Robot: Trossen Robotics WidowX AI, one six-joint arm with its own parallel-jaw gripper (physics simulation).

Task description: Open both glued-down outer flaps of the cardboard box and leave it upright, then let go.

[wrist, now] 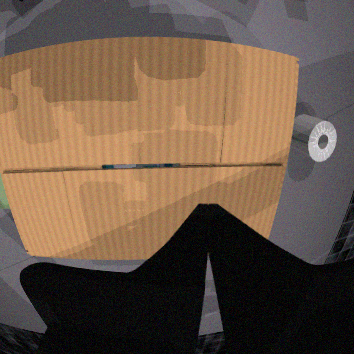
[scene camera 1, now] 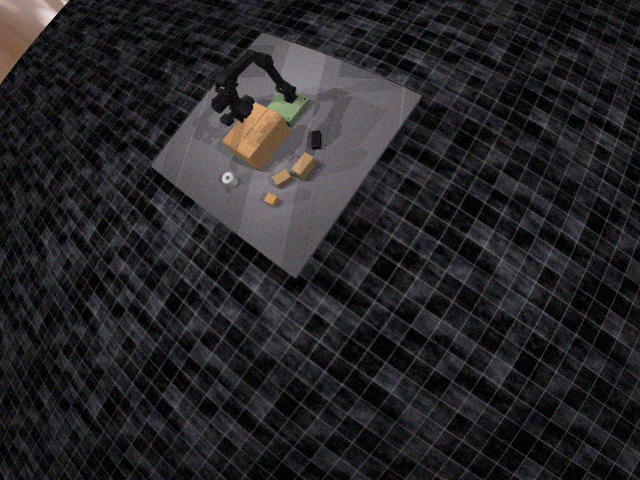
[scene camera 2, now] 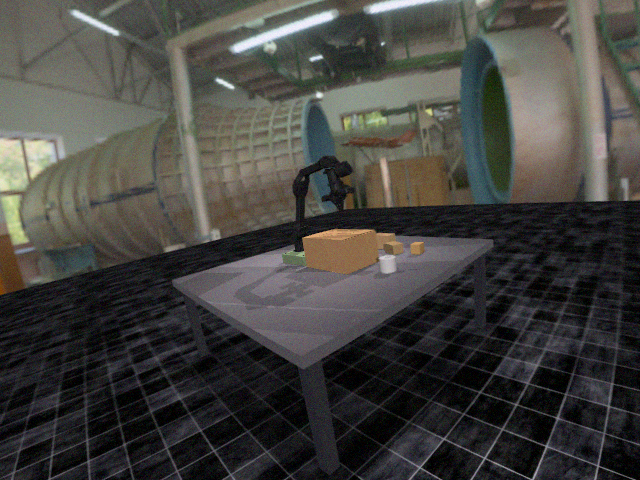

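Where they show: gripper, fingertip midpoint: (wrist: 206, 212) (scene camera 1: 242, 122) (scene camera 2: 341, 211); arm's base, origin of the base link: (scene camera 1: 290, 98) (scene camera 2: 300, 250).
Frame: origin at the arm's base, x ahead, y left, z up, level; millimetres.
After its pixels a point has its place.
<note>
The closed cardboard box (scene camera 1: 268, 146) {x 345, y 123, z 33 mm} (scene camera 2: 341, 253) {x 459, y -97, z 43 mm} stands upright on the table beside the arm's base. In the wrist view its two outer flaps, a far flap (wrist: 165, 115) {x 348, y 57, z 105 mm} and a near flap (wrist: 110, 215) {x 296, y -37, z 104 mm}, lie flat over the top and face each other across a narrow seam. A thin bluish strip (wrist: 140, 166) {x 327, y 6, z 88 mm} shows in the middle of the seam. My gripper (scene camera 1: 244, 119) {x 357, y 30, z 209 mm} (scene camera 2: 339, 207) {x 357, y 30, z 209 mm} (wrist: 206, 212) {x 357, y 30, z 209 mm} is shut and empty, with its fingertips together. It hangs above the box, and in the wrist view the tips overlap the near flap. The inside of the box is hidden.
A white roll (scene camera 1: 227, 178) {x 622, y 8, z -7 mm} (scene camera 2: 387, 264) {x 641, y -11, z -13 mm} (wrist: 322, 141) {x 632, y 15, z -3 mm} stands near one end of the box. Three small cardboard boxes (scene camera 1: 303, 165) {x 333, y 366, z 29 mm} (scene camera 1: 281, 178) {x 451, y 294, z -2 mm} (scene camera 1: 271, 199) {x 576, y 323, z -2 mm} and a black block (scene camera 1: 316, 139) {x 149, y 305, z -19 mm} are on the table (scene camera 1: 268, 232) {x 728, y 403, z -51 mm} (scene camera 2: 310, 320) {x 716, y -485, z -52 mm}. The arm's base stands on a green plate (scene camera 1: 285, 109) {x 83, y 24, z 0 mm} (scene camera 2: 293, 258) {x 63, y -97, z -17 mm}.
</note>
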